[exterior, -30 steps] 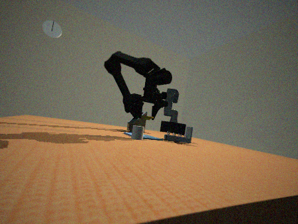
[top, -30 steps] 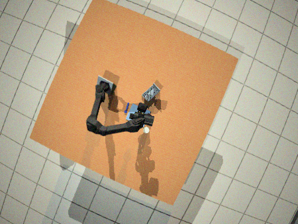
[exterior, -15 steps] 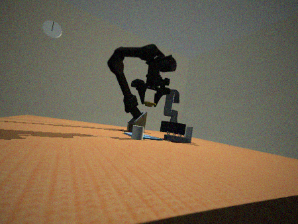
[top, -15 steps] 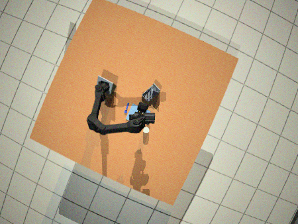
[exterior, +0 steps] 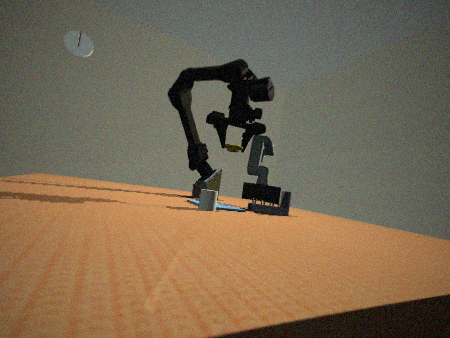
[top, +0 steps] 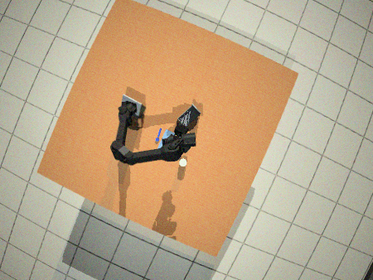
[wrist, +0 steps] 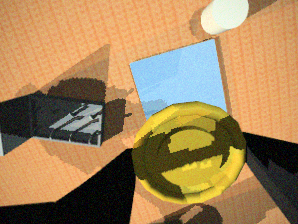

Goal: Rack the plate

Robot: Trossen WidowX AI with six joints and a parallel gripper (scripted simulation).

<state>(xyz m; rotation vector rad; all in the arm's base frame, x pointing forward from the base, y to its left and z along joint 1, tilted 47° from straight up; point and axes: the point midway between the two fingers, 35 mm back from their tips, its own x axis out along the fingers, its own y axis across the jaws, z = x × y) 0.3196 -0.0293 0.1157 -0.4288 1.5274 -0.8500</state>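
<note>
Right now the dish rack is 160 mm to the left of my gripper tip, 160 mm below it and 20 mm ahead of it. Also, from my gripper tip: white cup (160 mm below, 110 mm to the right, 80 mm ahead); then light blue mat (180 mm below, 20 mm to the right, 20 mm behind); then yellow plate (10 mm above).
</note>
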